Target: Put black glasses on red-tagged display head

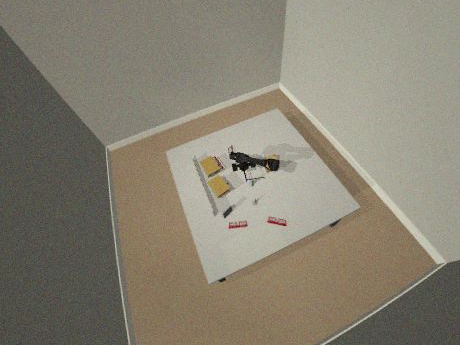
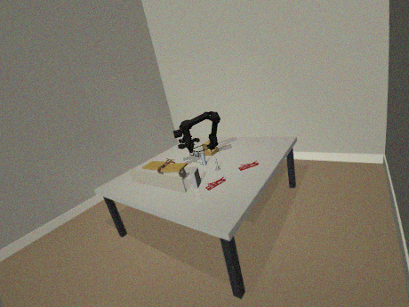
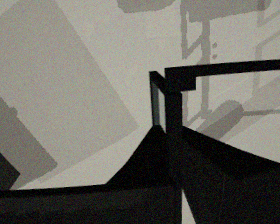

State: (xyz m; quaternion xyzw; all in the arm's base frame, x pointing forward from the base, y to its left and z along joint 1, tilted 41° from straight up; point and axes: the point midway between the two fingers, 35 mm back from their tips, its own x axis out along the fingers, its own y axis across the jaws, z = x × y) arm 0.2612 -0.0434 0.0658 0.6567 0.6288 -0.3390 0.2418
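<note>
My gripper tip is now 30 mm past the pale blue piece, 90 mm to the right of it and 60 mm above it. From my gripper tip the other things lie so: grey block (250 mm ahead, 270 mm to the left, 60 mm below); upright post (260 mm to the left, 90 mm below); long base (370 mm ahead, 50 mm to the right, 60 mm below).
</note>
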